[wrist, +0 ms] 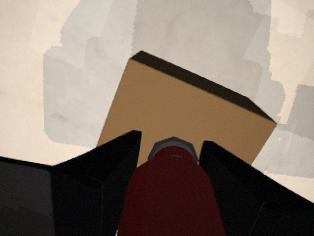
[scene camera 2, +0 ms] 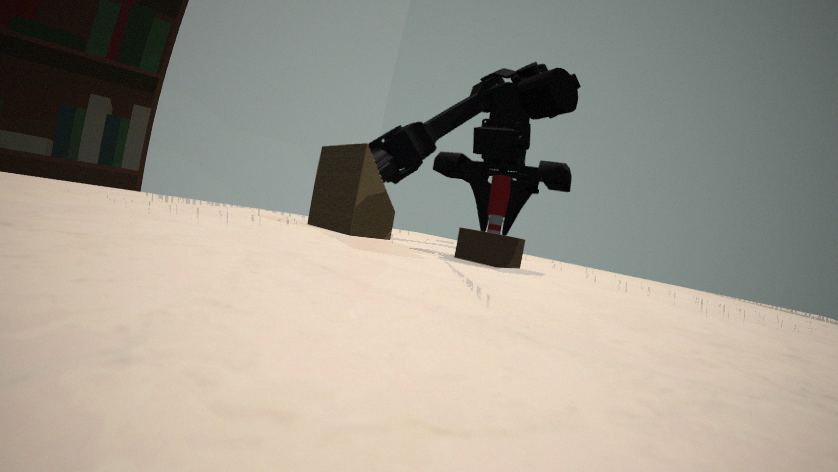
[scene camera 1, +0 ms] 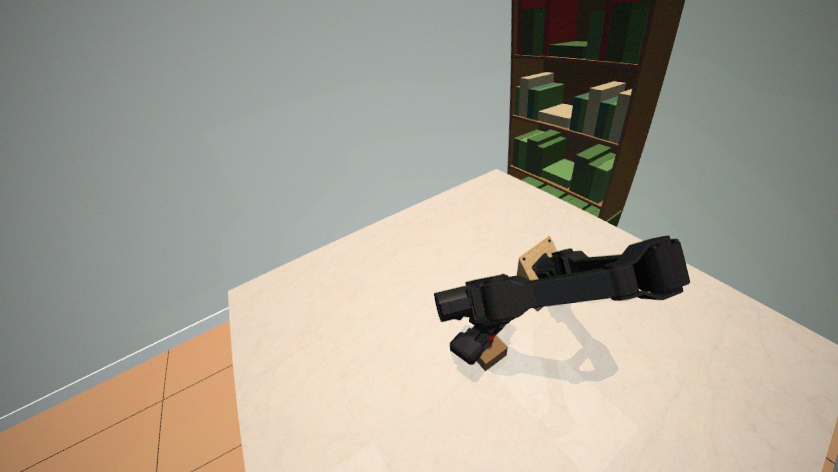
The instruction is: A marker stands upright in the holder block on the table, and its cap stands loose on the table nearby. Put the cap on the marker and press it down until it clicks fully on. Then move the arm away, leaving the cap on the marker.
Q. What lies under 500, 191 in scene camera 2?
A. A red cap.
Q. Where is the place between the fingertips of my gripper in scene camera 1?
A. At 484, 344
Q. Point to a brown holder block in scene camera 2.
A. At 499, 251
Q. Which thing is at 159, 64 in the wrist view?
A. A brown holder block.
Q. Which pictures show my gripper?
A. The wrist view, scene camera 2 and scene camera 1: all of them.
